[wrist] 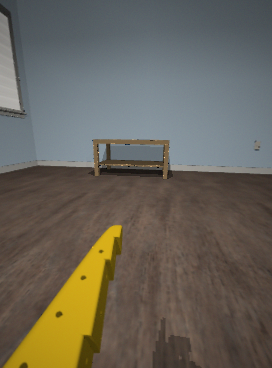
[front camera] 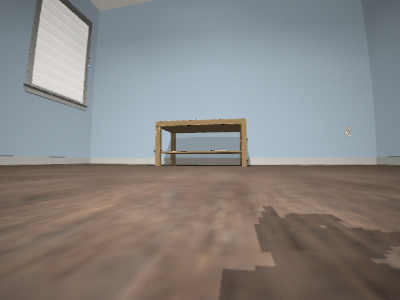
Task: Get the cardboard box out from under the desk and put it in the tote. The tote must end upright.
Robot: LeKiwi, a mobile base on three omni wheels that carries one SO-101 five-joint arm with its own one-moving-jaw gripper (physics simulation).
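Places are measured from the arm's base along level axes (x right, y up, z back), in metres.
Pixels of known places: end effector, tool point: (wrist: 121, 236).
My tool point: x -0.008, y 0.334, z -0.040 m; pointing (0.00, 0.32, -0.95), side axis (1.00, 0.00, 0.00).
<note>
Behind a point stands the place of what it marks.
My gripper is fully open. In the wrist view one yellow notched jaw shows at the lower left, pointing forward over the floor, and the moving jaw is out of the picture. No thing touches the jaw that shows. The cardboard box, the desk and the tote do not show in either view.
A low wooden table with a lower shelf (front camera: 200, 122) {x -0.077, y 0.334, z -1.963 m} (wrist: 131, 142) {x -0.072, y 0.331, z -1.962 m} stands far ahead by the blue back wall (front camera: 300, 75) {x 1.149, y 1.017, z -2.420 m} (wrist: 150, 75) {x 0.164, y 1.218, z -2.553 m}. A window (front camera: 60, 50) {x -1.813, y 1.307, z -2.169 m} (wrist: 9, 65) {x -1.764, y 1.331, z -2.525 m} is on the left wall. The arm's shadow (front camera: 320, 250) {x 0.071, y -0.090, z -0.177 m} (wrist: 172, 352) {x 0.084, y -0.090, z -0.233 m} falls on the brown floor (front camera: 125, 225) {x -0.075, y -0.090, z -0.223 m} (wrist: 210, 240) {x 0.353, y -0.090, z -0.670 m}.
</note>
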